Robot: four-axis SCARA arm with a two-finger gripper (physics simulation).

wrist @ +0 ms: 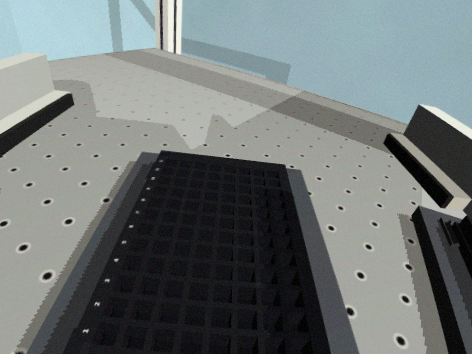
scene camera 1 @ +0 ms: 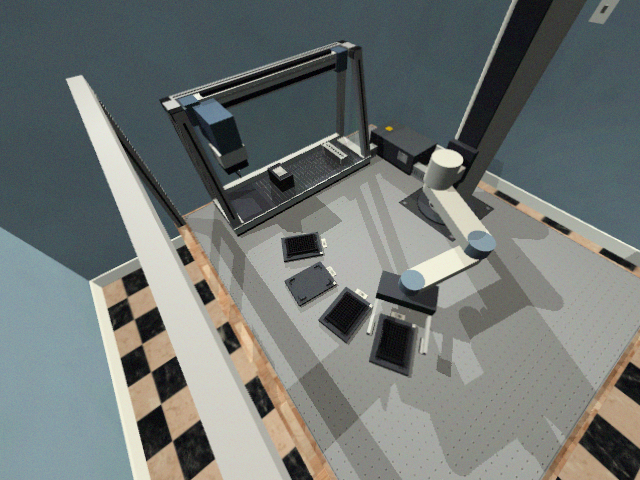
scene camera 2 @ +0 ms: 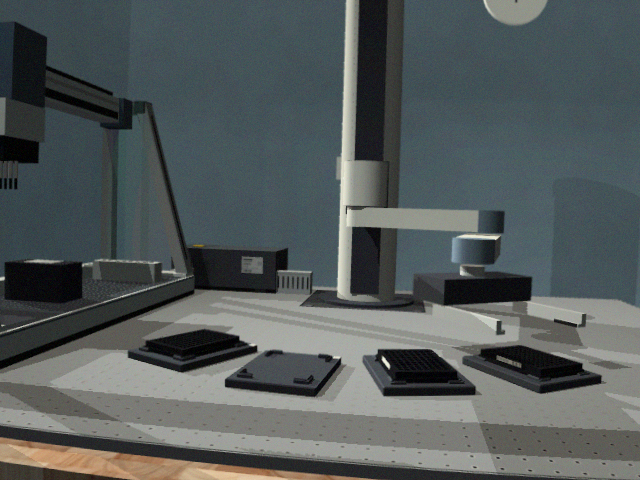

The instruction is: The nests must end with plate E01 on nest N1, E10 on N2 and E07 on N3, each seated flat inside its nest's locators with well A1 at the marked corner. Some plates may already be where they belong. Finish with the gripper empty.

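Frame: origin at the arm's base, x up, y ahead, z left, level; metres.
Seen in the pictures: gripper, fingertip midpoint: [wrist: 236,99] [scene camera 1: 395,343] [scene camera 2: 543,324]; arm's base, link origin: [scene camera 2: 365,304].
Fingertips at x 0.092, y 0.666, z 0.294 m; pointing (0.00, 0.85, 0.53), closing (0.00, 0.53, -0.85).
Observation:
Pixels of each thing's top centre, then the offset from my fingertips to it. "*": a spot on its surface instead.
- second nest, top centre: [scene camera 2: 287,362] [scene camera 1: 310,281] dx -0.061, dy +0.065, dz -0.357 m
- dark box, surface spot: [scene camera 2: 232,266] * dx -0.010, dy -0.701, dz -0.665 m
- third nest's edge, surface spot: [wrist: 435,250] * dx -0.067, dy +0.057, dz -0.116 m
Three black plates sit in dark nests, apparently flat: one [scene camera 1: 302,245] [scene camera 2: 192,341] nearest the gantry, one [scene camera 1: 346,312] [scene camera 2: 417,364] third along, and one [scene camera 1: 394,338] [scene camera 2: 532,360] [wrist: 220,240] farthest from the gantry. The second nest [scene camera 1: 310,283] [scene camera 2: 284,372] from the gantry is bare, with corner locators showing. Plate and nest names are too small to read; well A1 cannot be made out. My gripper [scene camera 1: 397,342] [scene camera 2: 541,323] [wrist: 236,99] is open and empty, above the farthest plate, with its fingers wide apart on either side of it.
The gantry frame [scene camera 1: 271,73] with its deck stands at the back left, beside a dark box [scene camera 1: 405,144] [scene camera 2: 232,266]. The arm's column [scene camera 2: 369,103] rises behind the nests. The third nest's edge [wrist: 435,250] is close by the right finger in the wrist view.

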